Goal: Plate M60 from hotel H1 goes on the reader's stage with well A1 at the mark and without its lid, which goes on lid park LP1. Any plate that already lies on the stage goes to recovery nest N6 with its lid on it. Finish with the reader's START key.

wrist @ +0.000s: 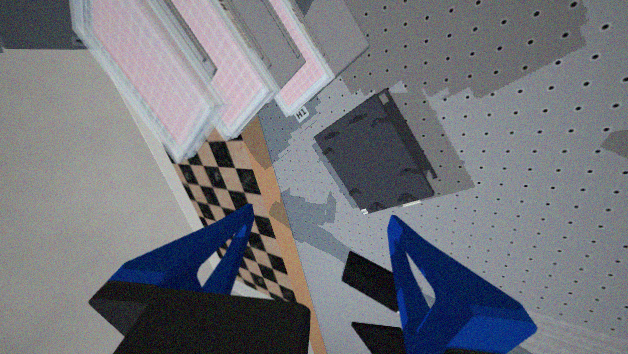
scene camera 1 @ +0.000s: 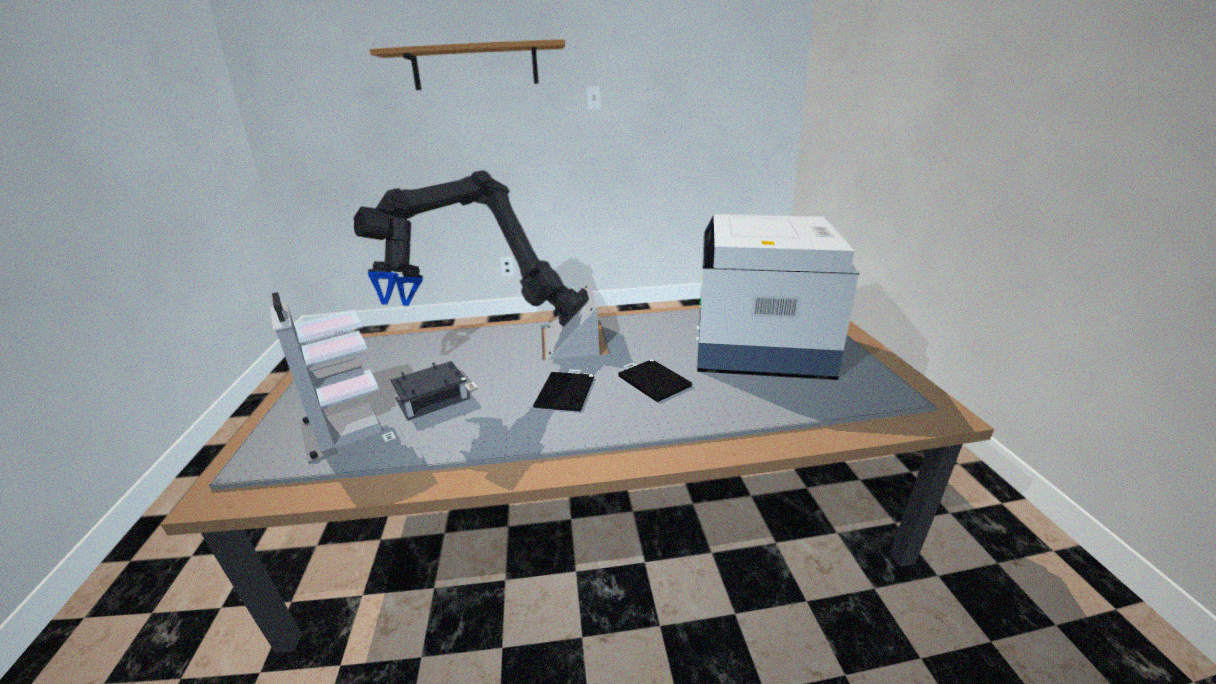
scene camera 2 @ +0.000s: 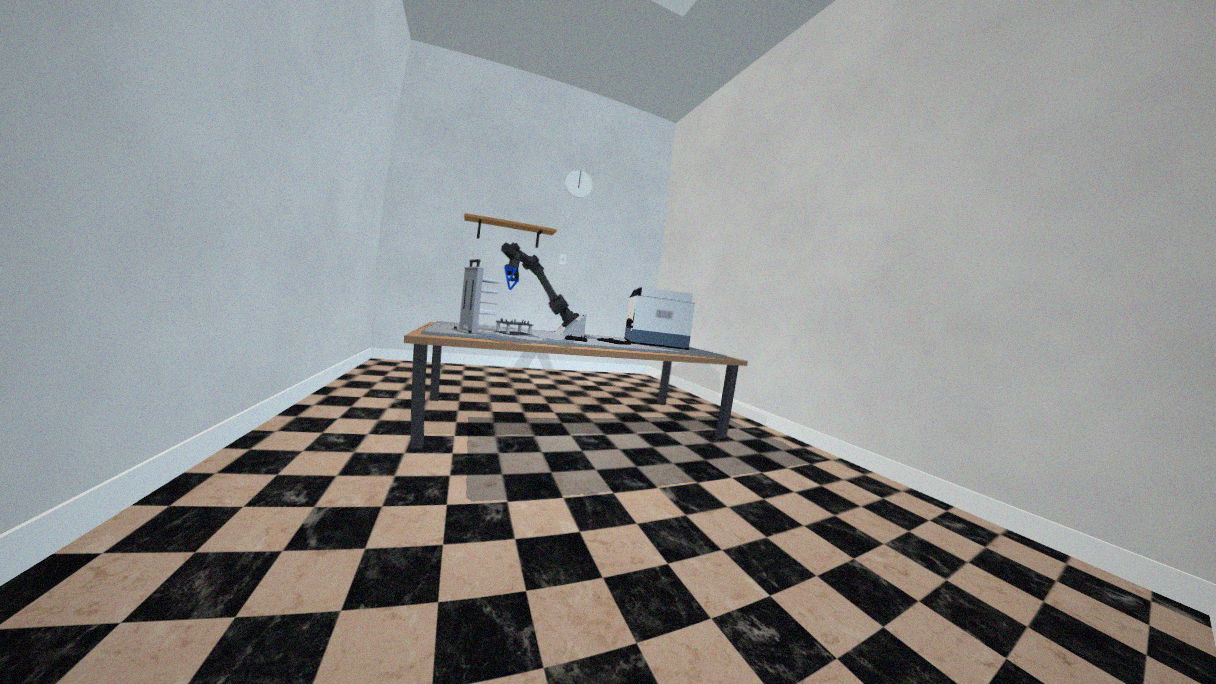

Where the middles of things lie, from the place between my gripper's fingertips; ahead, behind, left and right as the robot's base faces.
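The black pad N6 point(scene camera 1: 658, 382) is sitting 630 mm to the left of my hand, 40 mm ahead of it, and it's 250 mm below it too.
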